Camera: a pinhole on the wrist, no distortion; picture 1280 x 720 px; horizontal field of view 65.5 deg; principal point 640.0 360.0 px. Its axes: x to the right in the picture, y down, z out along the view. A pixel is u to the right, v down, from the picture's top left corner.
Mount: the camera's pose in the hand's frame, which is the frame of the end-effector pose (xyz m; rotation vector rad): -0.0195 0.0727 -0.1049 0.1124 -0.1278 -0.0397
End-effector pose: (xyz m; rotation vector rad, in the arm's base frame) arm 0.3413 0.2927 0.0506 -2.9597 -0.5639 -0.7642
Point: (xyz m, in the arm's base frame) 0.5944 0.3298 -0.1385
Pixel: 1169 417
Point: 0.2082 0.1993 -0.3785
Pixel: 51 315
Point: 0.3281 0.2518 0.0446
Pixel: 702 88
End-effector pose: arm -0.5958 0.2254 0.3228 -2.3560 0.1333 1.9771
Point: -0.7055 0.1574 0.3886
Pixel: 449 496
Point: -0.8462 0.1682 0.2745
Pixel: 839 510
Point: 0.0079 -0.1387 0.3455
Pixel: behind the camera
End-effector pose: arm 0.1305 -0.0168 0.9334 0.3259 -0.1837 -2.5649
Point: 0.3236 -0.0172 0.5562
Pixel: behind the camera
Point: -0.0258 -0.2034 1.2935
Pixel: 1164 668
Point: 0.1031 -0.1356 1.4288
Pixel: 777 674
